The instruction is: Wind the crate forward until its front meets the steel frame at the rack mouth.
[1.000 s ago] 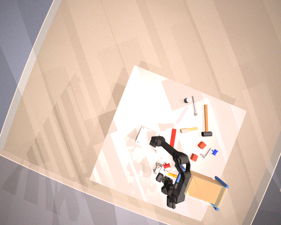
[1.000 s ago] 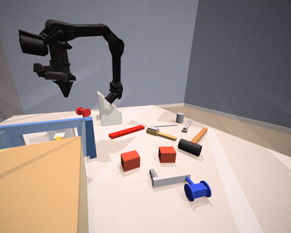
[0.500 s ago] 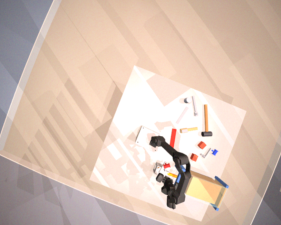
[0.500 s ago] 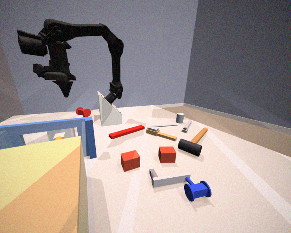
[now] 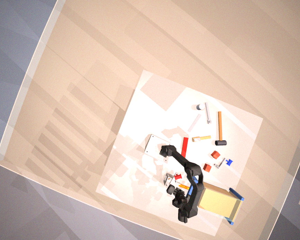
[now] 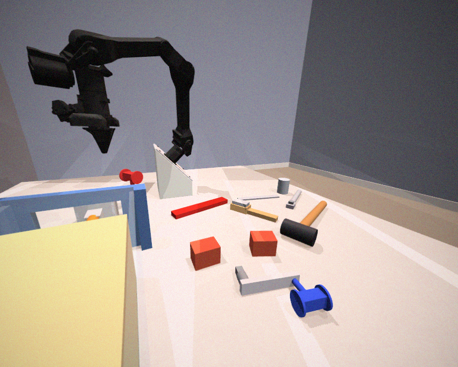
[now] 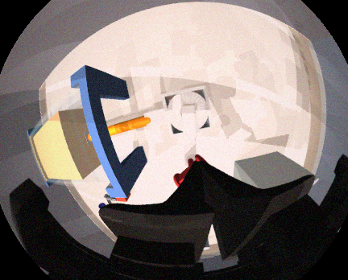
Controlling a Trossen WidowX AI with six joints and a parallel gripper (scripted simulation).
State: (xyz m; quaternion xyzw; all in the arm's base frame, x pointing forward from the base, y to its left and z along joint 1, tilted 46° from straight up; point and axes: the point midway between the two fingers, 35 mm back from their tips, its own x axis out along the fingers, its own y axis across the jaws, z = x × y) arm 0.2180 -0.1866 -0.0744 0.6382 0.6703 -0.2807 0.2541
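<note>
Right now my gripper tip is 90 mm above the red knob and 60 mm to the right of it. From my gripper tip the other things lie so: winch (190 mm below, 50 mm to the right, 20 mm behind); then blue steel frame (160 mm ahead, 120 mm below, 20 mm to the right); then winch handle (120 mm below, 20 mm to the left).
</note>
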